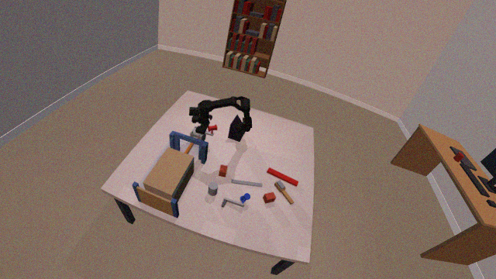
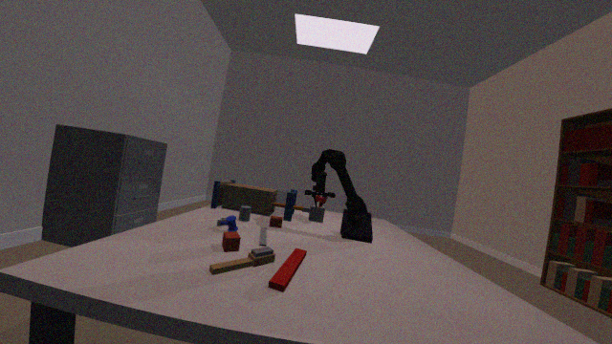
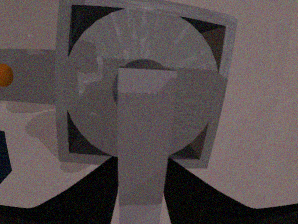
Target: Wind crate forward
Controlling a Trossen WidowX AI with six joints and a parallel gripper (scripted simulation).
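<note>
Now: gripper tip 2 cm to the right of the winch handle and 2 cm below it. From my gripper tip the other things lie so: blue frame: 17 cm ahead, 2 cm to the right, 2 cm above; red knob: 6 cm to the left, 5 cm above, 1 cm behind; grey winch: 6 cm below, 5 cm to the right, 1 cm behind.
</note>
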